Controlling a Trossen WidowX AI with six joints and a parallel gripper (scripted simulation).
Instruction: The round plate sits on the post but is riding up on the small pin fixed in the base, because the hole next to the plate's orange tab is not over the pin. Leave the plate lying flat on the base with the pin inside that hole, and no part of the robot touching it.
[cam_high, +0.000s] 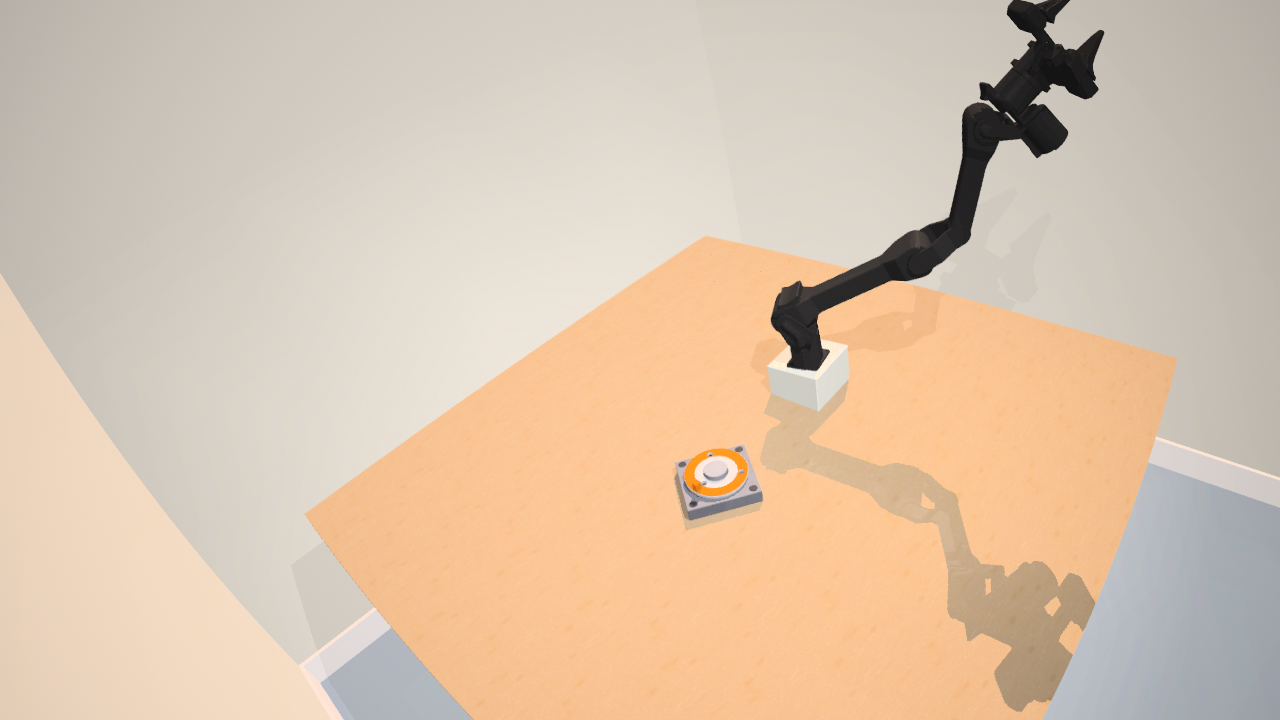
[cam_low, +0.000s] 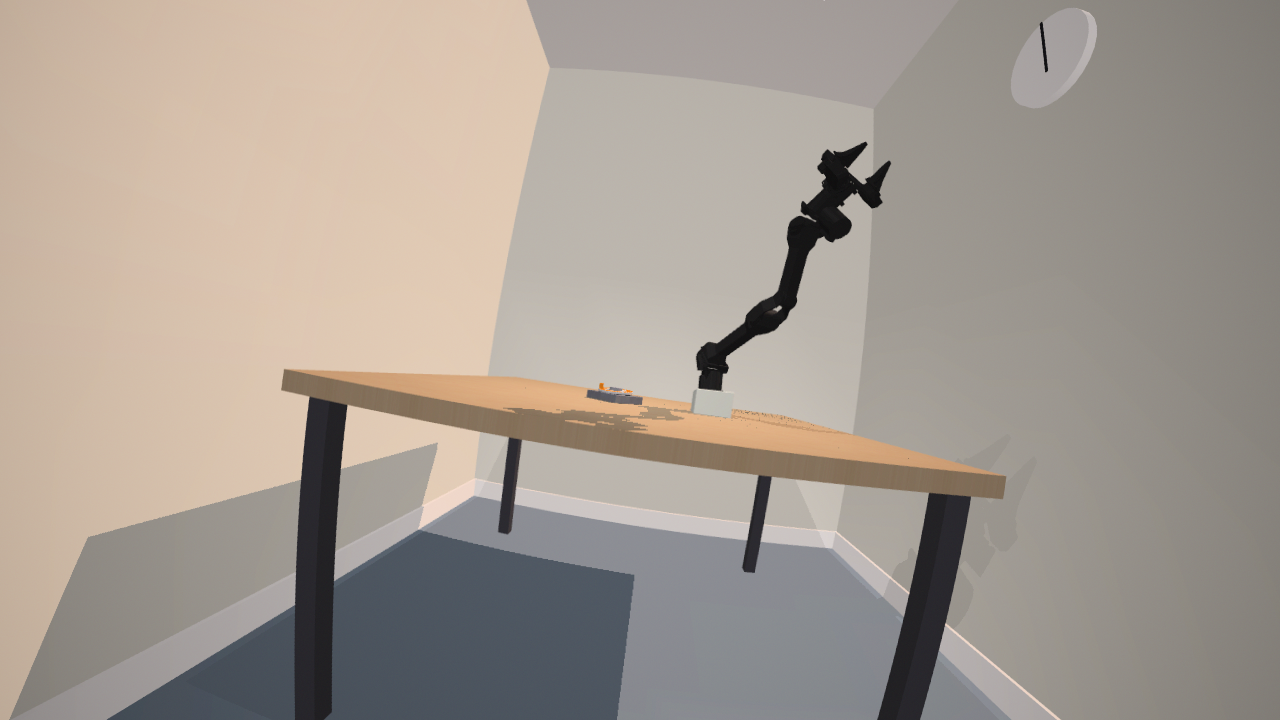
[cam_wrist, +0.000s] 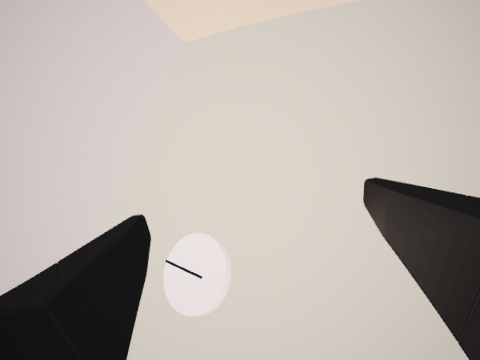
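Now: the round plate 510 mm ahead of my gripper tip, 510 mm to the right of it and 640 mm below it. From my gripper tip the other things lie so: grey square base: 490 mm ahead, 510 mm to the right, 660 mm below.
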